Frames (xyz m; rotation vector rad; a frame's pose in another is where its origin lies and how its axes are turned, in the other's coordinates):
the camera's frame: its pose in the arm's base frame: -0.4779 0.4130 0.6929 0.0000 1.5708 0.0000
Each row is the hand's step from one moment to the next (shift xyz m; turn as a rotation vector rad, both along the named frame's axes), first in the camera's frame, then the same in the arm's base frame.
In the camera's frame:
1: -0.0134 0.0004 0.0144 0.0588 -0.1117 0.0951
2: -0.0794 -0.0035 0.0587 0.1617 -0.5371 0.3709
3: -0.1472 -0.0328 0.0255 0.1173 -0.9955 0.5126
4: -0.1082 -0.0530 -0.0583 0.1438 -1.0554 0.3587
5: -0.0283 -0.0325 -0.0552 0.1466 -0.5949 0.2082
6: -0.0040 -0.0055 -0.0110 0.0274 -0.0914 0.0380
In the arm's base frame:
1: 0.0144 0.0004 0.0134 0.0951 -0.1117 -0.0588
2: 0.0587 -0.0035 0.0794 0.3709 -0.5371 -0.1617
3: 0.0255 -0.0328 0.1472 0.5126 -0.9955 -0.1173
4: -0.0583 -0.0530 0.1082 0.3587 -1.0554 -0.1438
5: -0.0552 -0.0325 0.0283 0.2082 -0.5949 -0.1466
6: -0.0110 -0.0055 0.0040 0.0380 -0.0914 -0.0274

